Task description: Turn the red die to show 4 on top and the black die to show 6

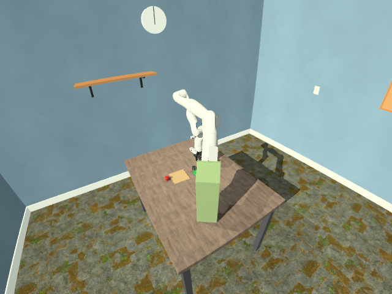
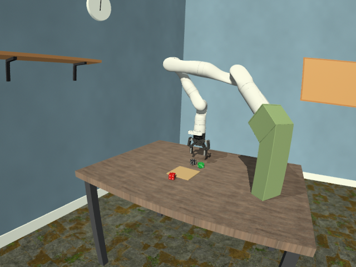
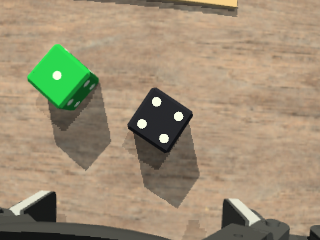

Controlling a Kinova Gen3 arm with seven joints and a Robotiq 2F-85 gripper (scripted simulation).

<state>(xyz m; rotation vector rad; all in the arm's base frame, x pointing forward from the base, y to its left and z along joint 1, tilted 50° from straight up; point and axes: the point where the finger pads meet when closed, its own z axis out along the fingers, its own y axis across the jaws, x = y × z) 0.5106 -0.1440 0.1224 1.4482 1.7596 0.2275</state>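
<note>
Now: hand 7 cm to the right of the green die, 5 cm past it and 5 cm above it. Round my hand: black die: 5 cm to the left, 5 cm below, 1 cm ahead; then tan mat: 21 cm to the left, 6 cm below; then red die: 31 cm to the left, 5 cm below, 1 cm ahead.
</note>
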